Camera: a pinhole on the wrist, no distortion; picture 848 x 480 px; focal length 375.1 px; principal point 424.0 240.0 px. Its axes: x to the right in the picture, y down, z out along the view. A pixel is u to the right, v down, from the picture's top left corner.
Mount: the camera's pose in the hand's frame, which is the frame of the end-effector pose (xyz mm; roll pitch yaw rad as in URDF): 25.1 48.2 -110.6 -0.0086 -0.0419 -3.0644
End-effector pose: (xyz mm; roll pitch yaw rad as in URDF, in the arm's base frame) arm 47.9 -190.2 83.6 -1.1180 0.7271 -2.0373
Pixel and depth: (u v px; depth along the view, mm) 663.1 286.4 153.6
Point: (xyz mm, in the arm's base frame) 114.8 -171.2 127.7
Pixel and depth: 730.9 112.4 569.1
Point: 647.8 -153.7 389.8
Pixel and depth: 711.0 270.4 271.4
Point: 224.0 -187.0 245.0
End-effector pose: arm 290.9 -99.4 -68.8 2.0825 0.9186 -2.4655
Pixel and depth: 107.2 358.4 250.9
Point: 152.9 -74.1 -316.9
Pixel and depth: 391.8 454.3 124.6
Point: 284.9 -104.0 -121.5
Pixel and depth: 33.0 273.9 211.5
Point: 109.9 -114.3 -274.9
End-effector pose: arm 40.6 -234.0 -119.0 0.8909 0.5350 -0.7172
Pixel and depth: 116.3 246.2 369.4
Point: 242.0 -610.2 -118.6
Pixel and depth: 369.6 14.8 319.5
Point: 201.7 -388.2 119.4
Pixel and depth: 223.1 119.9 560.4
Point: 315.1 -719.4 113.1
